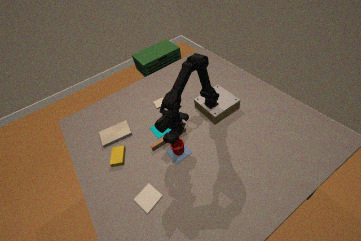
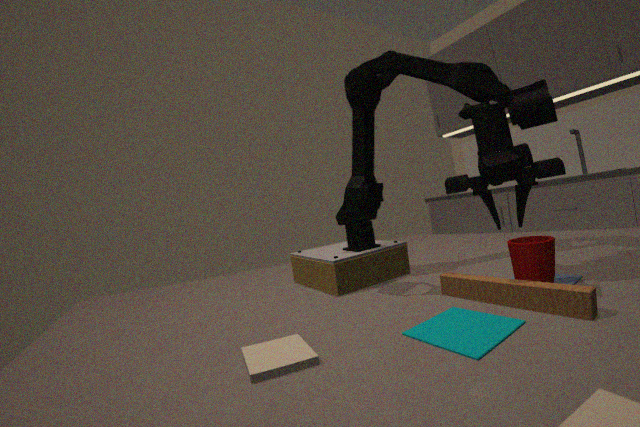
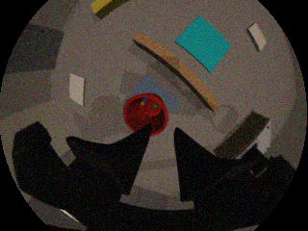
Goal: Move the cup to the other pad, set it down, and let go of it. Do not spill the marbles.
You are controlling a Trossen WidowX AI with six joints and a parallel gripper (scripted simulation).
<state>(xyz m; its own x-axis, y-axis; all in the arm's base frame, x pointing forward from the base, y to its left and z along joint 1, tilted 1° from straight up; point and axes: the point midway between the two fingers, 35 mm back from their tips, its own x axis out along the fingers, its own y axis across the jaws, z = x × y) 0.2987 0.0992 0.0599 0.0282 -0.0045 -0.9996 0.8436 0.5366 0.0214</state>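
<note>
My gripper tip is now 6 cm above the red cup, 3 cm short of it and 1 cm to the right of it. Round my gripper tip: wooden bar: 9 cm to the right, 9 cm below, 3 cm ahead; then marble: 8 cm below, 4 cm ahead, 2 cm to the left; then blue pad: 10 cm below, 3 cm ahead, 2 cm to the left.
</note>
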